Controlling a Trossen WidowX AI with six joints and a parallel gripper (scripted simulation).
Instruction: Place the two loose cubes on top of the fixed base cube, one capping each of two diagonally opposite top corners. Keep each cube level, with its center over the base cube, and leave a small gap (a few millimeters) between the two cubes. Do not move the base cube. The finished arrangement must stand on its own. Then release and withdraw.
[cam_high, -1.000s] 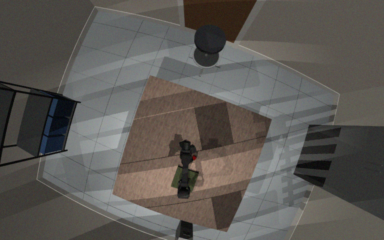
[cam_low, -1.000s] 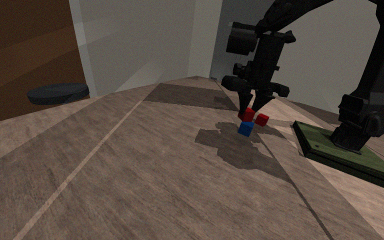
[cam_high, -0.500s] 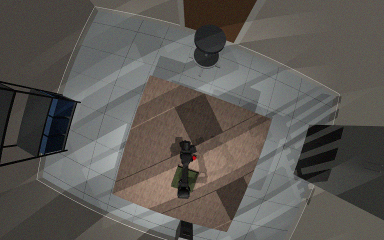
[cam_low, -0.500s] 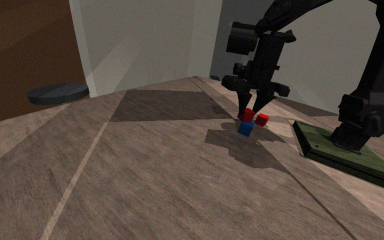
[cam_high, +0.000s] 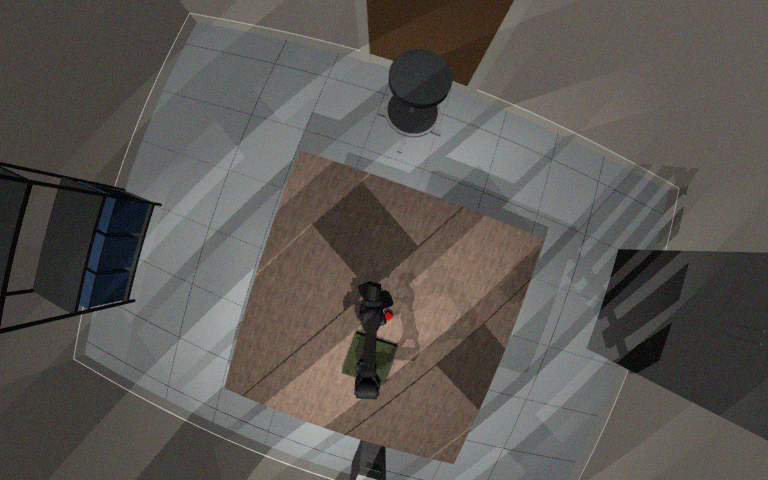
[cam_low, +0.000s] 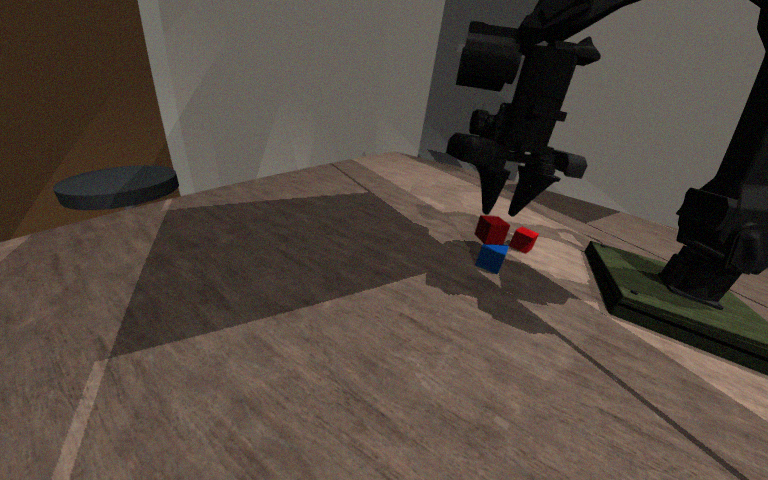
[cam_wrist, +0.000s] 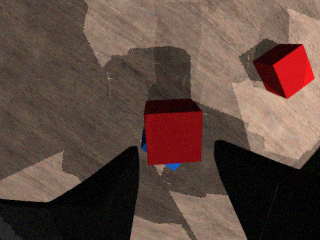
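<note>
Now: the blue cube 1 cm behind my gripper tip, 1 cm to the left of it and 6 cm below it.
</note>
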